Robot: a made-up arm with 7 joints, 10 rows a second.
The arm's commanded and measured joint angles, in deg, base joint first. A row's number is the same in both.
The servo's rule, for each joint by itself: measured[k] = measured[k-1] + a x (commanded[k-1-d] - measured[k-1]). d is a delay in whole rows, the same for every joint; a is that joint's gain. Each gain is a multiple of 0.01, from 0.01 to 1. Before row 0 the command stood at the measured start. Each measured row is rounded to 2 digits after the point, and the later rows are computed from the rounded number. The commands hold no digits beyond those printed.
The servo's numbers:
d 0
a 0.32 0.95 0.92 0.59 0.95 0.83 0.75
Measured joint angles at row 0:
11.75 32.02 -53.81 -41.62 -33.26 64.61 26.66
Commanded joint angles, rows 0 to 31:
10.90 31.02 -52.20 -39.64 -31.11 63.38 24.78
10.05 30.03 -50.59 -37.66 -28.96 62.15 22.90
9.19 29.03 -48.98 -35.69 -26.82 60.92 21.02
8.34 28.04 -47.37 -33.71 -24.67 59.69 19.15
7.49 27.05 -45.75 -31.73 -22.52 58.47 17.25
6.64 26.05 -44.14 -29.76 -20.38 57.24 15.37
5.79 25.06 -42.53 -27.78 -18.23 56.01 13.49
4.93 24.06 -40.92 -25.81 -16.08 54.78 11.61
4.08 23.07 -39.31 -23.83 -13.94 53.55 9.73
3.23 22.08 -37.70 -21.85 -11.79 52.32 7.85
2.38 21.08 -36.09 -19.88 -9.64 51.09 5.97
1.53 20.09 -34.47 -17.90 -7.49 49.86 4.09
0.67 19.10 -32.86 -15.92 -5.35 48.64 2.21
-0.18 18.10 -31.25 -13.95 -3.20 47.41 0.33
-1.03 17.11 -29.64 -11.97 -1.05 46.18 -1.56
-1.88 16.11 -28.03 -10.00 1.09 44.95 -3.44
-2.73 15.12 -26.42 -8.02 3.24 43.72 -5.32
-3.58 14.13 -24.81 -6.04 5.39 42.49 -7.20
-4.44 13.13 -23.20 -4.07 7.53 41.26 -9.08
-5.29 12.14 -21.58 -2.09 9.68 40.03 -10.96
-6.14 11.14 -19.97 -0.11 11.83 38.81 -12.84
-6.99 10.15 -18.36 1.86 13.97 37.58 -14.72
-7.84 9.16 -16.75 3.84 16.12 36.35 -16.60
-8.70 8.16 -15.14 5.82 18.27 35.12 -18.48
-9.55 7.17 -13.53 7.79 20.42 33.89 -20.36
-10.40 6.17 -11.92 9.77 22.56 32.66 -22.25
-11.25 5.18 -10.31 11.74 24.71 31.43 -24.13
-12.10 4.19 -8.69 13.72 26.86 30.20 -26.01
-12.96 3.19 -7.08 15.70 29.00 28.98 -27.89
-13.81 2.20 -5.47 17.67 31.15 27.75 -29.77
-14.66 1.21 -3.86 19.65 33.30 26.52 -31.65
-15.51 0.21 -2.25 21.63 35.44 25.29 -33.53
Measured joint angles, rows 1 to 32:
11.48 31.07 -52.33 -40.45 -31.22 63.59 25.25
11.02 30.08 -50.73 -38.80 -29.07 62.39 23.49
10.43 29.08 -49.12 -36.97 -26.93 61.17 21.64
9.76 28.09 -47.51 -35.05 -24.78 59.94 19.77
9.03 27.10 -45.89 -33.09 -22.63 58.72 17.88
8.27 26.10 -44.28 -31.13 -20.49 57.49 16.00
7.48 25.11 -42.67 -29.15 -18.34 56.26 14.12
6.66 24.11 -41.06 -27.18 -16.19 55.03 12.24
5.83 23.12 -39.45 -25.20 -14.05 53.80 10.36
5.00 22.13 -37.84 -23.22 -11.90 52.57 8.48
4.16 21.13 -36.23 -21.25 -9.75 51.34 6.60
3.32 20.14 -34.61 -19.27 -7.60 50.11 4.72
2.47 19.15 -33.00 -17.29 -5.46 48.89 2.84
1.62 18.15 -31.39 -15.32 -3.31 47.66 0.96
0.77 17.16 -29.78 -13.34 -1.16 46.43 -0.93
-0.08 16.16 -28.17 -11.37 0.98 45.20 -2.81
-0.93 15.17 -26.56 -9.39 3.13 43.97 -4.69
-1.78 14.18 -24.95 -7.41 5.28 42.74 -6.57
-2.63 13.18 -23.34 -5.44 7.42 41.51 -8.45
-3.48 12.19 -21.72 -3.46 9.57 40.28 -10.33
-4.33 11.19 -20.11 -1.48 11.72 39.06 -12.21
-5.18 10.20 -18.50 0.49 13.86 37.83 -14.09
-6.03 9.21 -16.89 2.47 16.01 36.60 -15.97
-6.88 8.21 -15.28 4.45 18.16 35.37 -17.85
-7.73 7.22 -13.67 6.42 20.31 34.14 -19.73
-8.58 6.22 -12.06 8.40 22.45 32.91 -21.62
-9.43 5.23 -10.45 10.37 24.60 31.68 -23.50
-10.28 4.24 -8.83 12.35 26.75 30.45 -25.38
-11.14 3.24 -7.22 14.33 28.89 29.23 -27.26
-11.99 2.25 -5.61 16.30 31.04 28.00 -29.14
-12.84 1.26 -4.00 18.28 33.19 26.77 -31.02
-13.69 0.26 -2.39 20.26 35.33 25.54 -32.90

